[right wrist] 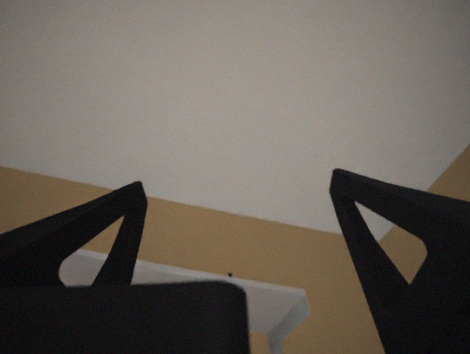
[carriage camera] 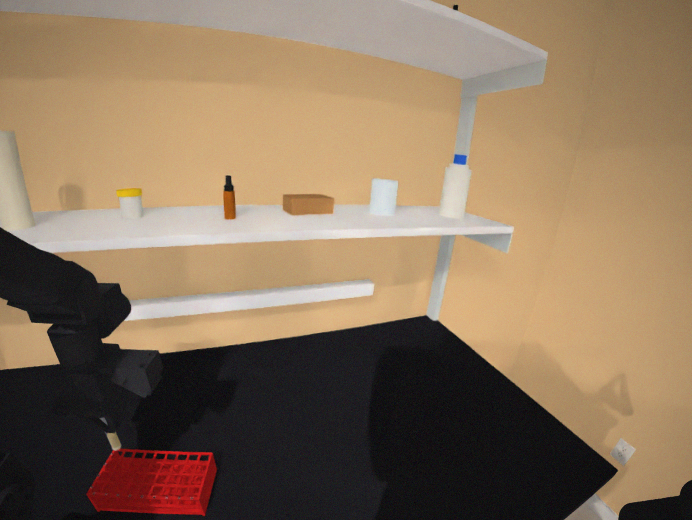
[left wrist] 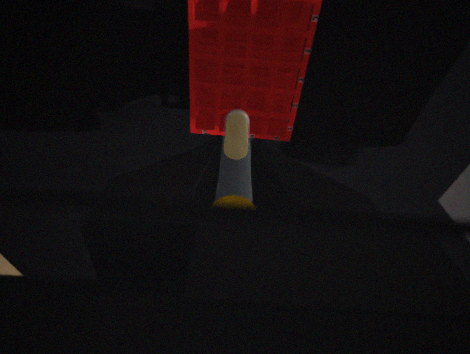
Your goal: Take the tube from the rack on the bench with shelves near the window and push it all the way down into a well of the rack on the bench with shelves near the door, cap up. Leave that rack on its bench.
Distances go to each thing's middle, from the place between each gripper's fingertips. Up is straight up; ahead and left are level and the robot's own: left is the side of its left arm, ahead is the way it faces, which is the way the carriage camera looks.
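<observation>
Relative to my right hand, the clear tube with yellow cap (left wrist: pixel 234 188) is 19 cm ahead, 70 cm to the left and 45 cm below.
My left gripper is 1 cm to the right of the clear tube with yellow cap. By its middle, the clear tube with yellow cap is nearer to my left gripper than to my right hand.
</observation>
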